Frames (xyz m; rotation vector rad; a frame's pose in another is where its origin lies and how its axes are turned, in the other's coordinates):
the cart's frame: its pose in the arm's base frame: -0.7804 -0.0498 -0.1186 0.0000 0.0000 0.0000
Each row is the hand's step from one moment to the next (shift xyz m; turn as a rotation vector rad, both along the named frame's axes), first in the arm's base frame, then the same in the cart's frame.
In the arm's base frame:
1: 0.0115 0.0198 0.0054 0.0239 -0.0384 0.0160
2: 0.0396 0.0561 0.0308 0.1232 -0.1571 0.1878
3: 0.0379 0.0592 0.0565 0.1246 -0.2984 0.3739
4: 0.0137 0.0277 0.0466 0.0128 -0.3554 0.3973
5: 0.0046 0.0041 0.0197 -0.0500 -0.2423 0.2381
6: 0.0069 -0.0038 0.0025 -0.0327 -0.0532 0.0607
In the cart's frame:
1: 0.0115 0.0198 0.0054 0.0239 -0.0384 0.0160
2: 0.0396 0.0561 0.0308 0.1232 -0.1571 0.1878
3: 0.0379 0.0592 0.0565 0.1246 -0.2984 0.3739
4: 0.0137 0.0277 0.0466 0.0128 -0.3554 0.3973
5: 0.0046 0.0041 0.0197 -0.0500 -0.2423 0.2381
6: 0.0069 -0.0038 0.0025 -0.0327 -0.0532 0.0607

